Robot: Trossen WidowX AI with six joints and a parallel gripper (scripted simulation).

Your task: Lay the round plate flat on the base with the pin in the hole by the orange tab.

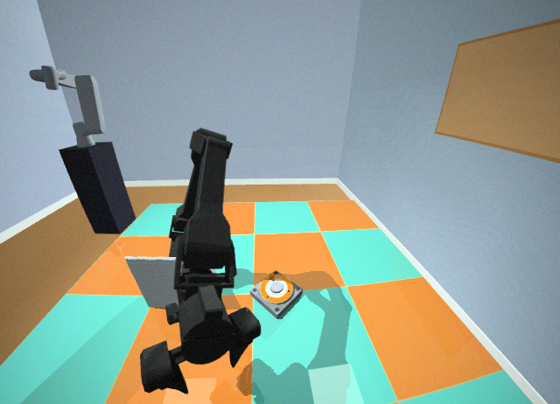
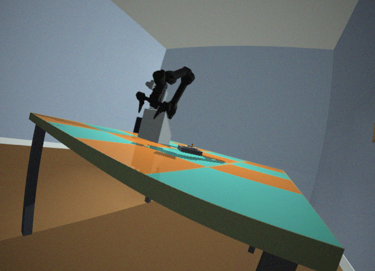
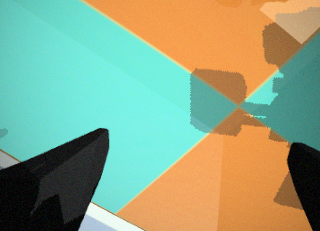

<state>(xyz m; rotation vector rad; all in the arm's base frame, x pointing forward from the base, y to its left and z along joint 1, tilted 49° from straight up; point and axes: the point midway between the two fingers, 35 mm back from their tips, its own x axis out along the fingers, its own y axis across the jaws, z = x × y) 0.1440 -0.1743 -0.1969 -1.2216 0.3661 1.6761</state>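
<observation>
My gripper tip is now 13 cm short of the grey base, 28 cm to the right of it and 12 cm above it.
</observation>
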